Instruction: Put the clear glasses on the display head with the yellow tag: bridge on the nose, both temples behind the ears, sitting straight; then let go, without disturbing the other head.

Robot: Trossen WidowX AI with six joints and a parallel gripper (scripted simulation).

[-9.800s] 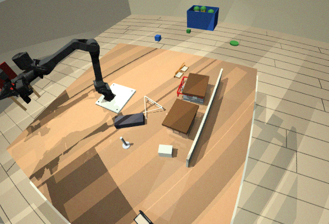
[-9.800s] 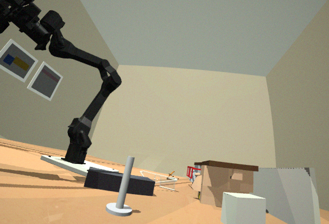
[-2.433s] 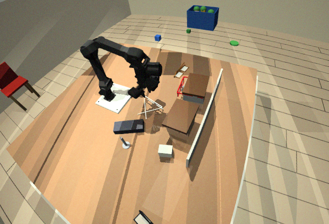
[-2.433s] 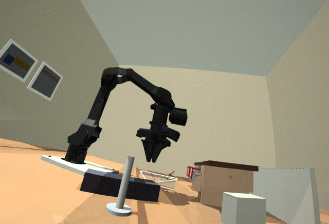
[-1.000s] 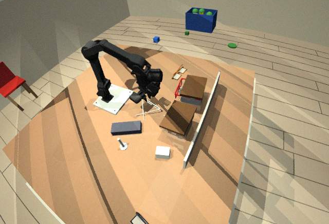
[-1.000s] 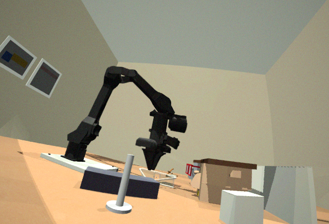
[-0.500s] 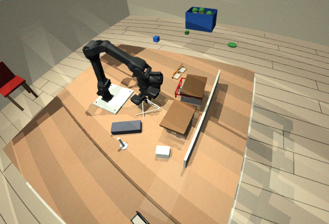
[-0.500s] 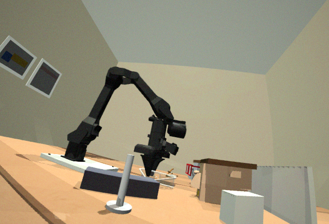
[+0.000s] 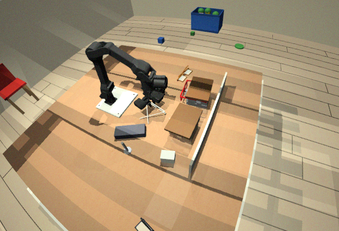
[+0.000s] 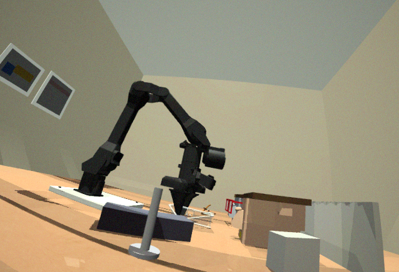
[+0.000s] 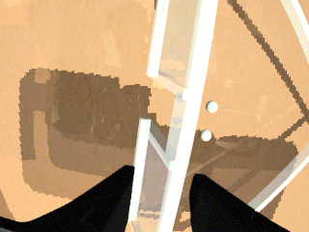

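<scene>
My gripper tip is 290 mm to the left of the round white base, 40 mm short of it and 10 mm below it. From my gripper tip the other things lie so: white block: 240 mm ahead, 230 mm to the right, 10 mm above; dark case: 200 mm to the right, 10 mm behind; long white panel: 330 mm ahead, 60 mm to the left, 40 mm above.
</scene>
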